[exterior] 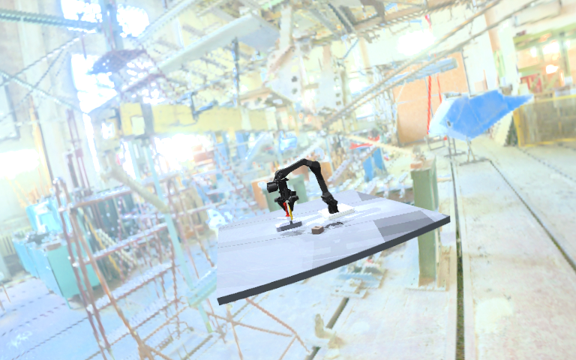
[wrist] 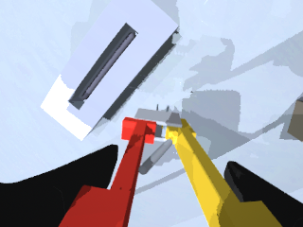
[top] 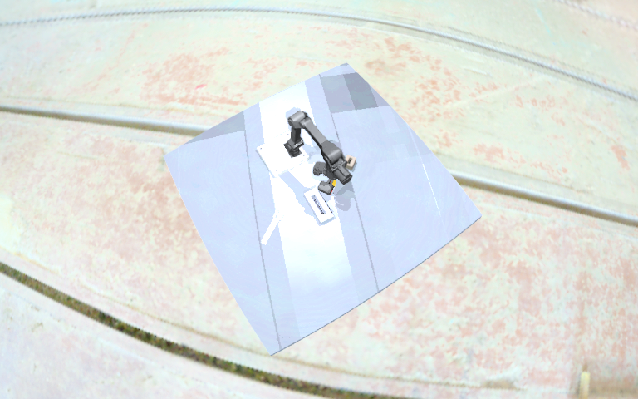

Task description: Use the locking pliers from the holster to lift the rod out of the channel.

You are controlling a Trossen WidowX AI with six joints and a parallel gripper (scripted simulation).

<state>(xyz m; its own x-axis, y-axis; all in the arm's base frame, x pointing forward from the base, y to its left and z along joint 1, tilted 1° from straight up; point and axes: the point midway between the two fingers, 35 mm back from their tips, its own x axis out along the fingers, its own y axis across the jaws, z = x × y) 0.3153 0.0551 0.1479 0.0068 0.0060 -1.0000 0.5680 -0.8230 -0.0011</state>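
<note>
Right now my gripper tip is 20 mm short of the channel block, 90 mm to the left of it and 120 mm above it. Also, from my gripper tip: yellow handle 10 mm behind, 10 mm to the left; brown holster 130 mm behind, 170 mm to the left, 130 mm below; dark rod 20 mm ahead, 90 mm to the right, 130 mm below.
</note>
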